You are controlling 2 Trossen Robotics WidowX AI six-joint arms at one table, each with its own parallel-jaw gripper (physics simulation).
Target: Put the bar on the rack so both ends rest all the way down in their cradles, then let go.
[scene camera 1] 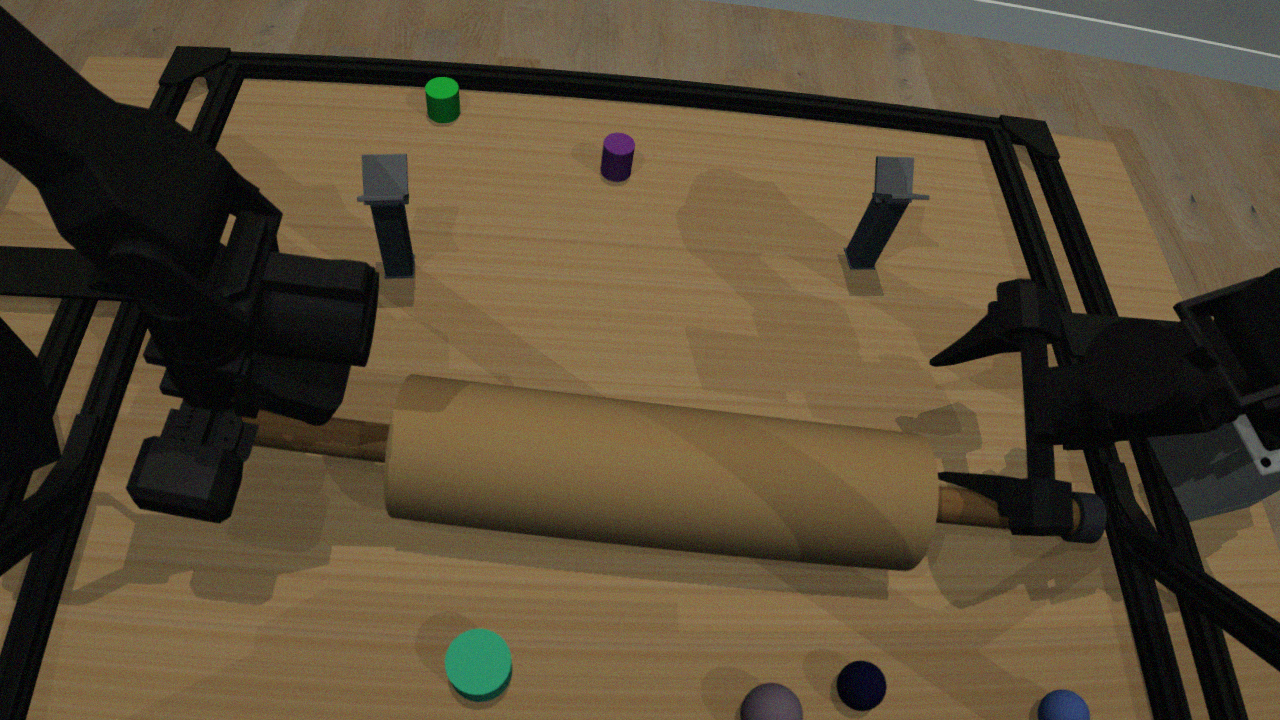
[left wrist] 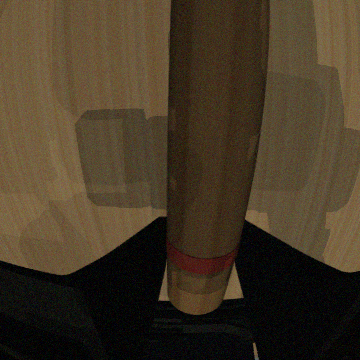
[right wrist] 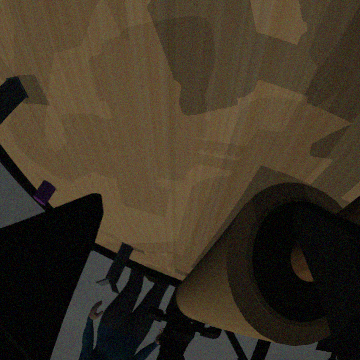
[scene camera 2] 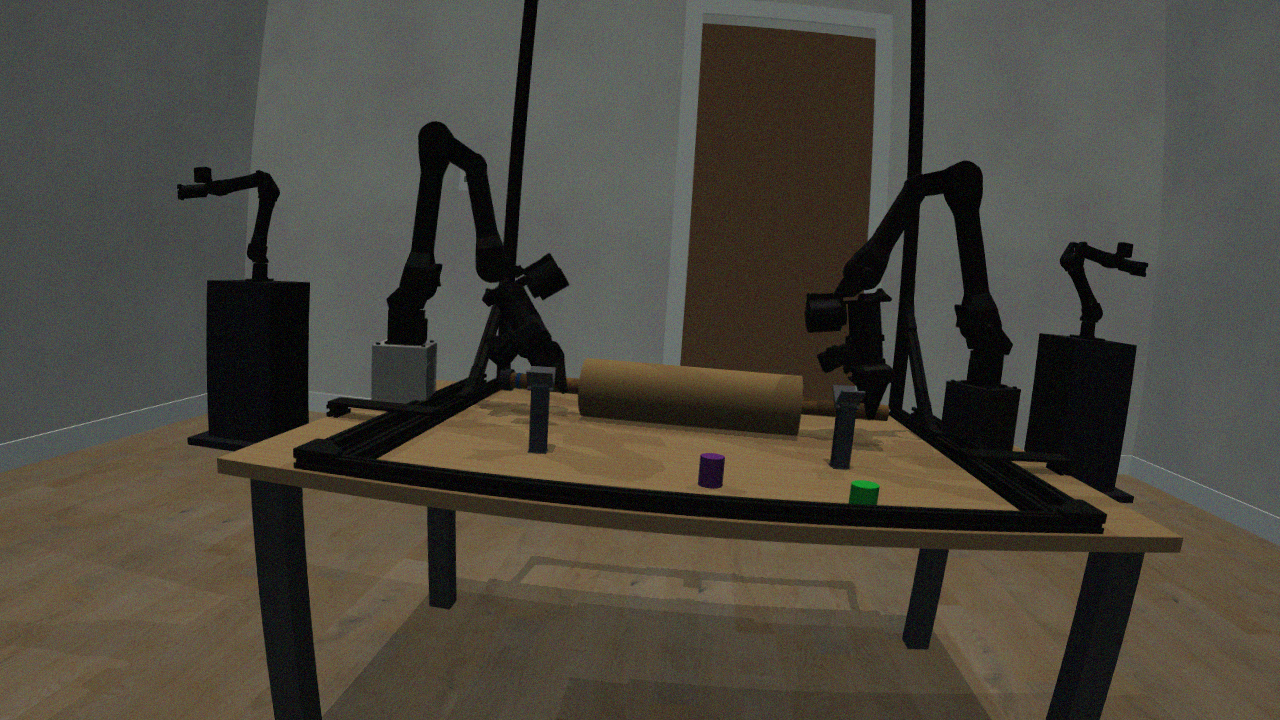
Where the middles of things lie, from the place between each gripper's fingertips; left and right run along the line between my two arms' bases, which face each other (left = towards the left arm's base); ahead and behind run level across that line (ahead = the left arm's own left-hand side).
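My left hand is 320 mm short of the purple cylinder (scene camera 1: 618, 148) and 290 mm to the left of it, and it is 20 mm above it. The dark ball (scene camera 1: 860, 682), counted from that left hand, is 460 mm to the right, 180 mm behind and 20 mm below.
From my right hand, I find the purple cylinder 310 mm ahead, 250 mm to the left and 40 mm below. The dark ball is 200 mm behind my right hand and 80 mm to the left of it, 40 mm below it.
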